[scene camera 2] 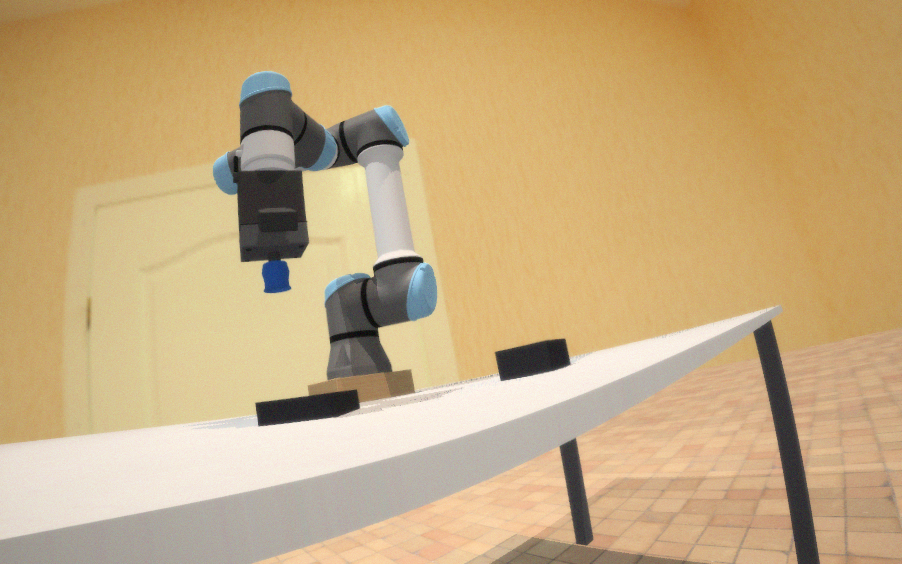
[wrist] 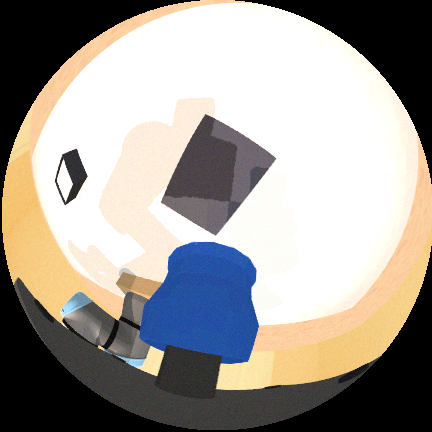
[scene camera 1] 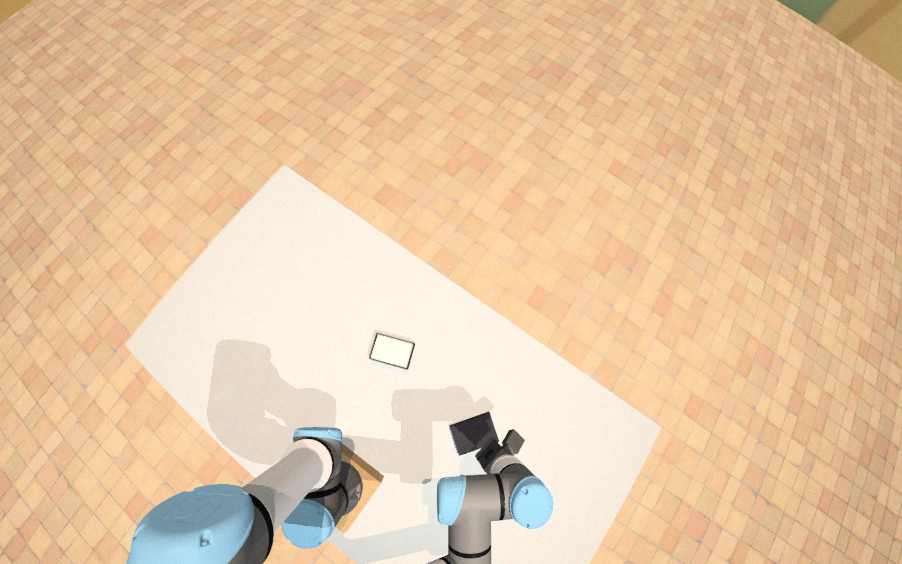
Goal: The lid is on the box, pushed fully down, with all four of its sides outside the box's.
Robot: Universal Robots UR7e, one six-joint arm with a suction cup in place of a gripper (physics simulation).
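Places are measured from the arm's base along level axes (x ahead, y left, z up), in metres.
Pixels of known places: hand, tool point: (scene camera 2: 277, 289) (wrist: 209, 276); arm's base, link origin: (scene camera 2: 360, 377) (scene camera 1: 337, 486).
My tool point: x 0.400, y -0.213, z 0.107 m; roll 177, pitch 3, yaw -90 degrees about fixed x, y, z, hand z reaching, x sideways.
Note:
For each thing: its middle in the pictures, then the offset to it from my tool point. Level surfaces: height alone.
- box, body centre: (scene camera 2: 535, 358) (wrist: 68, 178) (scene camera 1: 392, 351) dx -0.011, dy +0.392, dz -0.137 m
- dark lid, body centre: (wrist: 212, 177) (scene camera 2: 312, 406) (scene camera 1: 474, 433) dx -0.009, dy +0.028, dz -0.147 m
- white table, surface height: dz -0.161 m
The box (scene camera 1: 411, 355) (scene camera 2: 532, 359) (wrist: 78, 172) is dark-walled with an open top and a white inside. It stands upright on the table. The dark lid (scene camera 1: 468, 432) (scene camera 2: 305, 407) (wrist: 200, 165) lies apart from it, flat, with its closed face up and shadows across it. My gripper, a blue suction cup (scene camera 2: 276, 278) (wrist: 205, 290), points down and is open, with nothing on it. In scene camera 2 it hangs well above the lid. The wrist view shows the lid beyond the cup's mouth. The cup is hidden in scene camera 1.
The white table (scene camera 1: 286, 266) (scene camera 2: 199, 478) bears both parts. The arm's base stands on a wooden block (scene camera 2: 399, 382) (wrist: 127, 283) at the table's edge. In scene camera 1, the arm's wrist hangs close beside the lid, and arm shadows fall on the table.

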